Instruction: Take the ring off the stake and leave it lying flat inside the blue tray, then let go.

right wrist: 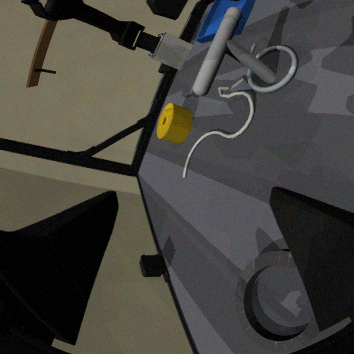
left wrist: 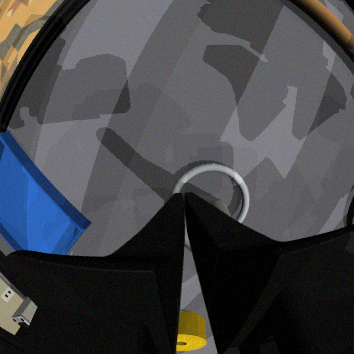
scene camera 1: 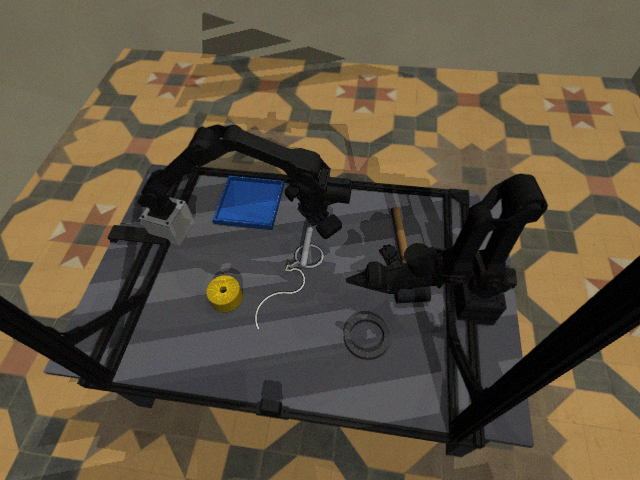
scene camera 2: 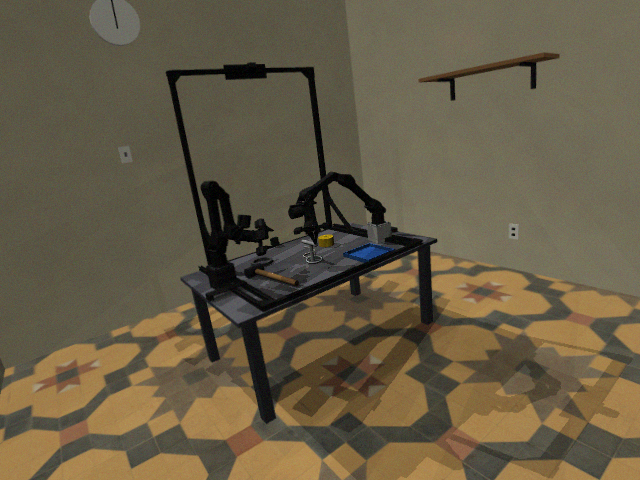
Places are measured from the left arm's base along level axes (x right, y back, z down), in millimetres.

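Where they show: left gripper, fingertip midpoint: (left wrist: 182, 200) (scene camera 1: 314, 223) (scene camera 2: 315, 244); right gripper, fingertip midpoint: (right wrist: 195, 197) (scene camera 1: 351, 282) (scene camera 2: 274, 238); left arm's base, origin of the base link: (right wrist: 155, 44) (scene camera 1: 162, 209) (scene camera 2: 378, 222); right arm's base, origin of the base link: (scene camera 1: 483, 289) (scene camera 2: 219, 264).
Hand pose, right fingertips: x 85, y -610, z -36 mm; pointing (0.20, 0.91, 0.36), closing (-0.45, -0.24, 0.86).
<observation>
Things, the pixels of their top centre, and the offset from my right fingertips. "spot": a spot on its surface instead.
- thin white ring, middle of its top: (left wrist: 213, 224) (right wrist: 254, 66) (scene camera 1: 304, 255) (scene camera 2: 313, 255) dz +111, dx -104, dy +170 mm
- short pale stake, middle of its top: (right wrist: 211, 43) (scene camera 1: 306, 244) (scene camera 2: 309, 241) dz +34, dx -94, dy +158 mm
- blue tray, middle of its top: (left wrist: 17, 219) (right wrist: 223, 6) (scene camera 1: 249, 199) (scene camera 2: 368, 250) dz +117, dx -256, dy +418 mm
- yellow spool, middle of its top: (left wrist: 180, 343) (right wrist: 164, 120) (scene camera 1: 223, 289) (scene camera 2: 325, 236) dz +89, dx +82, dy +342 mm
- loose white cord, surface spot: (right wrist: 225, 133) (scene camera 1: 290, 291) spot: dz +134, dx +11, dy +175 mm
- hammer, middle of its top: (left wrist: 347, 18) (scene camera 1: 405, 246) (scene camera 2: 271, 270) dz +89, dx -208, dy -105 mm
A thin white ring (scene camera 1: 323, 257) (scene camera 2: 312, 260) (left wrist: 242, 191) (right wrist: 293, 67) lies flat on the grey table around the foot of a short pale stake (scene camera 1: 307, 248) (right wrist: 214, 53). My left gripper (scene camera 1: 311, 223) (scene camera 2: 311, 235) (left wrist: 182, 200) hangs right over the stake's top with its fingers shut together and nothing between them. In the left wrist view the fingers hide the stake and the near side of the ring. The blue tray (scene camera 1: 244, 223) (scene camera 2: 370, 251) (left wrist: 35, 207) (right wrist: 211, 31) is empty. It sits at the back left in scene camera 1. My right gripper (scene camera 1: 353, 280) (scene camera 2: 270, 236) (right wrist: 195, 197) is open and empty, off to the right of the stake.
A yellow spool (scene camera 1: 224, 292) (scene camera 2: 326, 240) (left wrist: 191, 330) (right wrist: 175, 123) and a loose white cord (scene camera 1: 280, 292) (right wrist: 225, 133) lie in front of the stake. A clear round dish (scene camera 1: 367, 334) (right wrist: 277, 295) sits front right. A hammer (scene camera 1: 399, 233) (scene camera 2: 275, 276) lies at the right. A black frame rims the table.
</observation>
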